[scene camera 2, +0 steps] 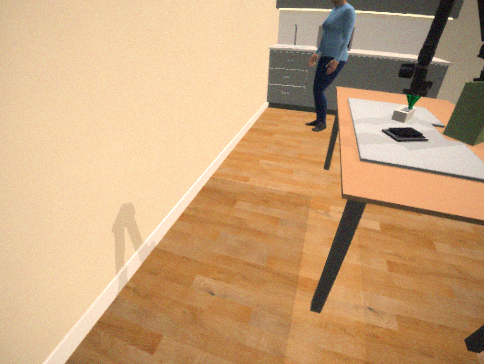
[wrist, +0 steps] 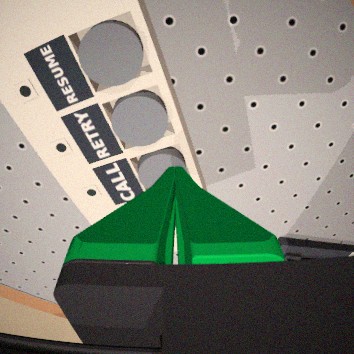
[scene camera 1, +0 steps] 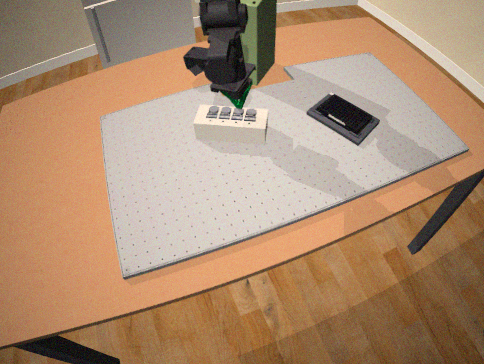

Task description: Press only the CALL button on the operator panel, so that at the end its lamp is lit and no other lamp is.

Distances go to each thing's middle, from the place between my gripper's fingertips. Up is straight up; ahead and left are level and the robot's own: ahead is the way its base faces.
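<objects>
My gripper: 4 cm above, 12 cm short of and 25 cm to the right of the black tray-like device (scene camera 1: 338, 110).
</objects>
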